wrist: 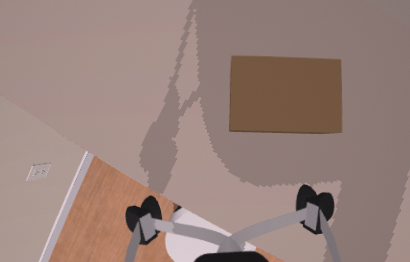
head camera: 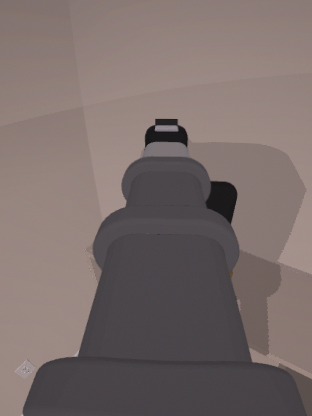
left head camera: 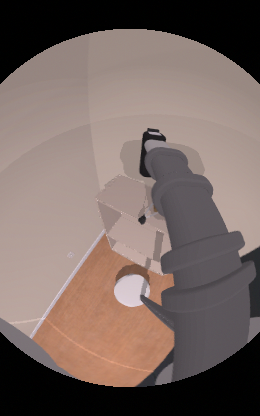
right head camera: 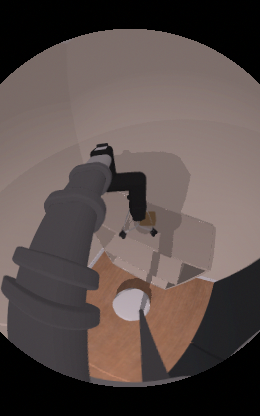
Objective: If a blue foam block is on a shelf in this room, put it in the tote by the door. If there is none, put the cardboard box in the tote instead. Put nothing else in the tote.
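Where they show: gripper, between the fingertips: (wrist: 228,207) (left head camera: 155,221) (right head camera: 137,235); robot's base, origin of its link: (wrist: 212,228) (left head camera: 131,289) (right head camera: 131,303).
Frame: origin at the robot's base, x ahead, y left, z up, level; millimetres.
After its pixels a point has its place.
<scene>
The brown cardboard box (wrist: 285,95) {x 481, y -137, z 1083 mm} (right head camera: 148,219) {x 455, y -145, z 1079 mm} lies on the pale top board of a shelf unit (wrist: 270,197) {x 390, y -128, z 1032 mm} (right head camera: 195,240) {x 327, y -387, z 1033 mm} (left head camera: 122,192) {x 605, y 82, z 1032 mm}. In the wrist view it is ahead of the fingers, right of the middle, with its long edges running nearly level across the view. My gripper (wrist: 228,207) {x 385, y -86, z 1042 mm} (right head camera: 138,233) {x 385, y -86, z 1042 mm} is open, with nothing between its fingertips, which are apart from the box. In the left head view the arm hides most of the box. A blue foam block and the tote do not show.
A white round object (left head camera: 132,290) {x -3, y -6, z 187 mm} (right head camera: 131,305) {x -13, y -6, z 187 mm} (wrist: 187,240) {x 13, y 101, z 187 mm} is at the front of the shelf unit, over the wooden floor (left head camera: 100,325) {x -551, y 399, z -27 mm}. A wall with an outlet (wrist: 38,171) {x 357, y 659, z 384 mm} (left head camera: 70,255) {x 344, y 668, z 366 mm} (head camera: 25,369) {x 352, y 660, z 382 mm} is on the left. A dark surface (right head camera: 235,320) {x -402, y -901, z 619 mm} is at the right.
</scene>
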